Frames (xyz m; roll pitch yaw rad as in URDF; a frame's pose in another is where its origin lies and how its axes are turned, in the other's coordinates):
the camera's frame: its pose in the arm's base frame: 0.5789 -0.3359 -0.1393 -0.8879 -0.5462 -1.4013
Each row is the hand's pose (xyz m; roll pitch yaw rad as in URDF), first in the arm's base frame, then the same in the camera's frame.
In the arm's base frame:
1: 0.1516 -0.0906 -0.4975 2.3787 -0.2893 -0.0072
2: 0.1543 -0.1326 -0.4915 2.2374 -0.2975 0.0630
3: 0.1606 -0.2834 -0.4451 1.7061 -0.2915 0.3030
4: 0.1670 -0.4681 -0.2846 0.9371 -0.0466 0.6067
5: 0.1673 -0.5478 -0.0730 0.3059 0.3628 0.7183
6: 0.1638 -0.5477 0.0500 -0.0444 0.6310 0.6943
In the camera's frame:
1: -0.4543 -0.1287 -0.3849 -2.9357 -0.9801 1.0186
2: -0.4154 -0.1186 -0.3988 -3.1080 -1.0396 1.0792
3: -0.2634 -0.1012 -0.4378 2.3705 -1.2031 1.4583
4: -0.0235 -0.1494 -0.4305 0.8741 -1.0467 2.3102
5: 0.1536 -0.2663 -0.3524 0.1508 -0.6277 2.4078
6: 0.2169 -0.3503 -0.2885 -0.1570 -0.3646 2.3434

